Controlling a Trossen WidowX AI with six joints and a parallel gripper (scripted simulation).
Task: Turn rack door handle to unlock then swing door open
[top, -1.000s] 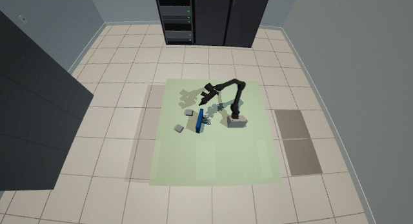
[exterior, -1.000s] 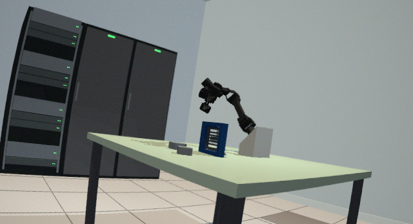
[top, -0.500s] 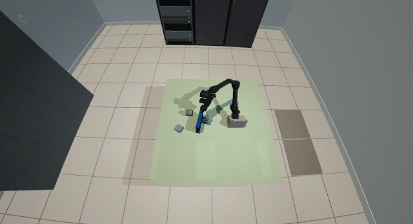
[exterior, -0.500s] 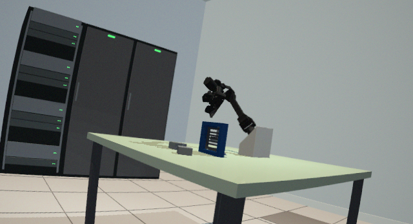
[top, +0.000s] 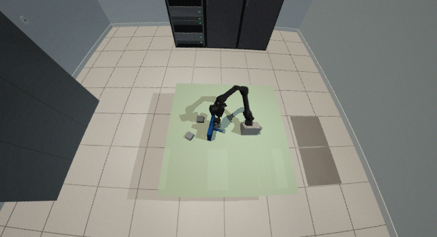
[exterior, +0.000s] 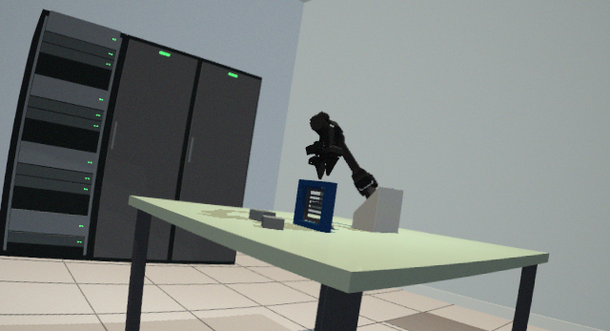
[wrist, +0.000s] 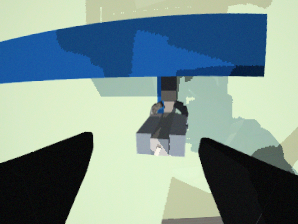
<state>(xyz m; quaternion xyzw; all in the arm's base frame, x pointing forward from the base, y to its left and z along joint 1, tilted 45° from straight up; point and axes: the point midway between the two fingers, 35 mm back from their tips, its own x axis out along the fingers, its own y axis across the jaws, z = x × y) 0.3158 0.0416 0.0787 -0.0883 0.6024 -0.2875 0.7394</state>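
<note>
My gripper tip is now 9 cm above the grey handle and 2 cm past it.
</note>
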